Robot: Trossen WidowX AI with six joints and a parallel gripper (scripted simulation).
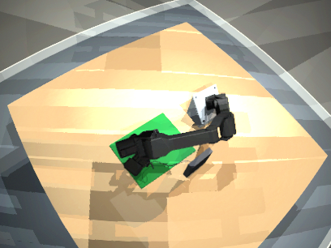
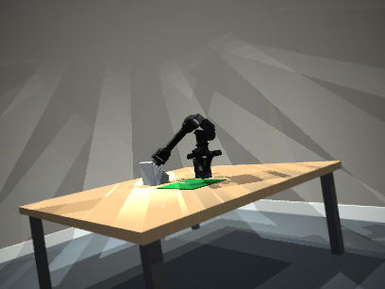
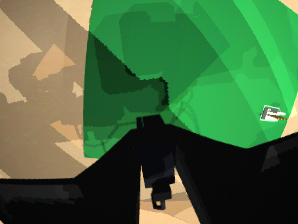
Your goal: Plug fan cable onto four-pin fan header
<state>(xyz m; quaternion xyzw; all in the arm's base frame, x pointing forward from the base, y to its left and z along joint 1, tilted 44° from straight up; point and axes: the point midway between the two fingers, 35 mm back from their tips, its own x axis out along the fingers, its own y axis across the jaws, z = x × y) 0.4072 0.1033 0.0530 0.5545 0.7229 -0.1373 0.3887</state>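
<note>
The white four-pin fan header is 180 mm behind my gripper tip, 40 mm to the right of it and 60 mm below it. Round my gripper tip: black fan plug: 10 mm to the left, 10 mm above; then black fan: 190 mm behind, 100 mm to the left; then green board: 80 mm behind, 60 mm to the right, 80 mm below.
</note>
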